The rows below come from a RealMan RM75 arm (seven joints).
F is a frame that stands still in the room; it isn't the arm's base.
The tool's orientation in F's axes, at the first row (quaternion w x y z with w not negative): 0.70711 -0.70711 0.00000 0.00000
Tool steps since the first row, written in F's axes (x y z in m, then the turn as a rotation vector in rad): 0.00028 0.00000 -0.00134 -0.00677 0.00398 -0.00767; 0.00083 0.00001 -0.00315 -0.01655 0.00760 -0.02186; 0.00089 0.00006 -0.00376 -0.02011 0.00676 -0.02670; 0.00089 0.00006 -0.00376 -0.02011 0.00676 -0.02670; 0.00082 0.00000 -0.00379 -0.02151 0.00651 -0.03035; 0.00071 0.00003 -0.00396 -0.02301 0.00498 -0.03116; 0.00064 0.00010 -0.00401 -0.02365 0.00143 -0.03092
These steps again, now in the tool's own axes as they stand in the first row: 0.00028 0.00134 0.00000 -0.00677 0.00767 0.00398; 0.00083 0.00315 0.00001 -0.01655 0.02186 0.00760; 0.00089 0.00376 0.00006 -0.02011 0.02670 0.00676; 0.00089 0.00376 0.00006 -0.02011 0.02670 0.00676; 0.00082 0.00379 0.00000 -0.02151 0.03035 0.00651; 0.00071 0.00396 0.00003 -0.02301 0.03116 0.00498; 0.00064 0.00401 0.00010 -0.02365 0.03092 0.00143
